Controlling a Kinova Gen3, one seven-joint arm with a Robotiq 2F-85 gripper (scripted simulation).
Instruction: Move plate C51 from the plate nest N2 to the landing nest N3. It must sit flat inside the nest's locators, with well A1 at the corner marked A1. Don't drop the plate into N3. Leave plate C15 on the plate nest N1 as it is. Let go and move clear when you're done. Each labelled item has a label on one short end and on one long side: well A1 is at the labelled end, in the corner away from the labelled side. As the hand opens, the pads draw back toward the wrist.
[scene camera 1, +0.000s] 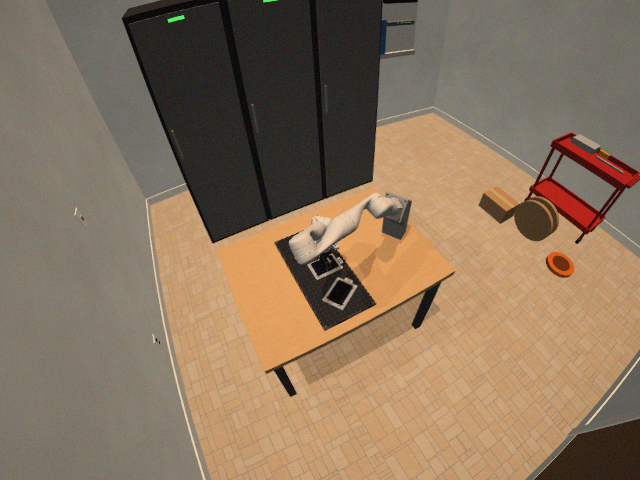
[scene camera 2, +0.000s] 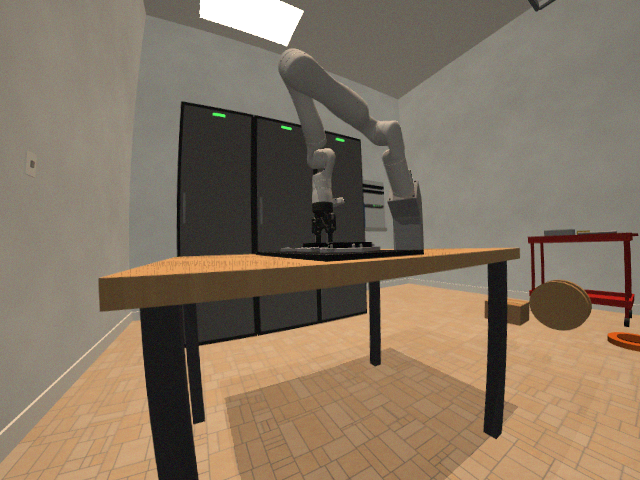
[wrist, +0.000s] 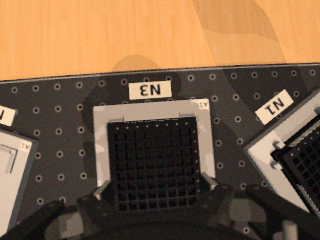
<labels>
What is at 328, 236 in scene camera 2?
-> My gripper.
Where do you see a landing nest N3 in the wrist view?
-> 168, 109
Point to my gripper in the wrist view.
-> At 156, 186
</labels>
